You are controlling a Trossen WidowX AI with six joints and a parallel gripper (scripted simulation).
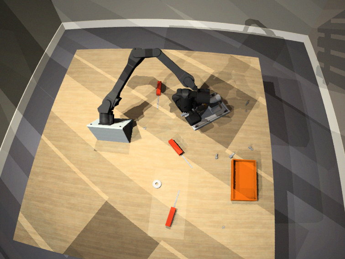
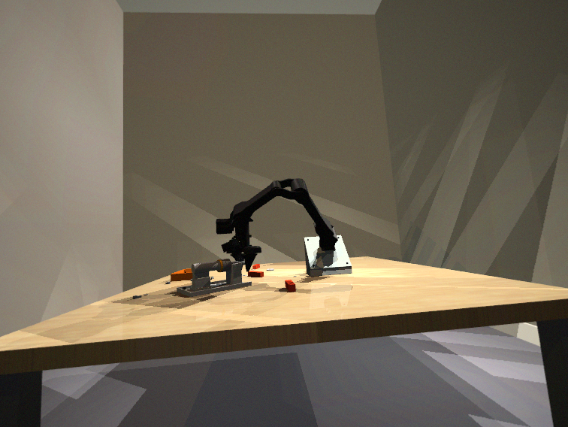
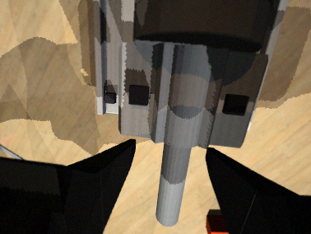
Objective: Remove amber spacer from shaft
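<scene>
The grey shaft is 4 cm ahead of my gripper tip, 3 cm to the left of it and 3 cm above it. Round my gripper tip: orange tray (30 cm ahead, 31 cm to the right, 4 cm below); then amber spacer (9 cm ahead, 6 cm to the left, 3 cm above).
</scene>
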